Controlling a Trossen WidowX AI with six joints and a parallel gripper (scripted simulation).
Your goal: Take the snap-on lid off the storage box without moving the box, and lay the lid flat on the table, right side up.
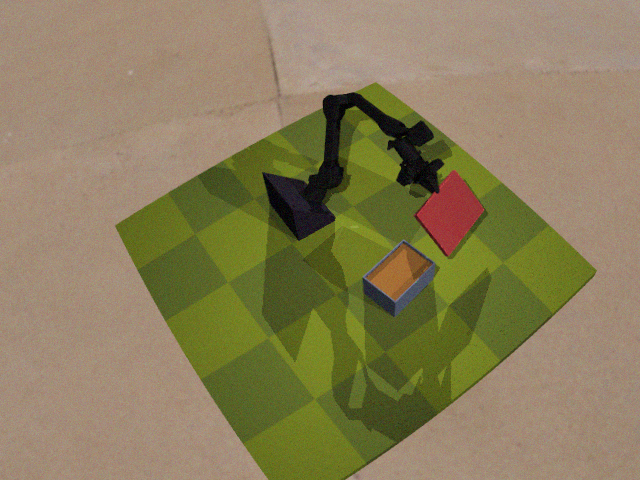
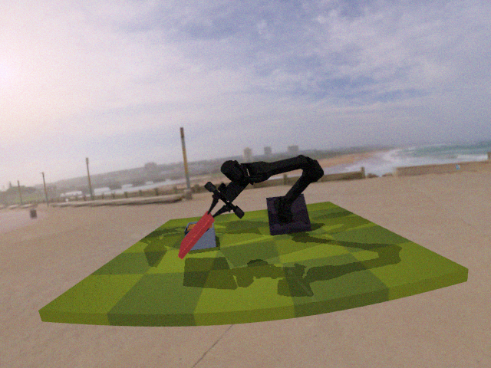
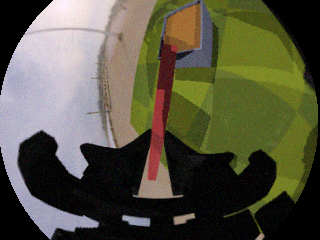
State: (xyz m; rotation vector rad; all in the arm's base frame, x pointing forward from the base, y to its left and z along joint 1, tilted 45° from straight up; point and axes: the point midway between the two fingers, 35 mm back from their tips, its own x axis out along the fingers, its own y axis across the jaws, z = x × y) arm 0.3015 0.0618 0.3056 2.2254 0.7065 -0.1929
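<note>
The red lid is 6 cm ahead of my gripper tip, 5 cm below it and 1 cm to the left of it. Also, from my gripper tip: grey-blue storage box: 25 cm to the right, 14 cm below, 8 cm ahead.
</note>
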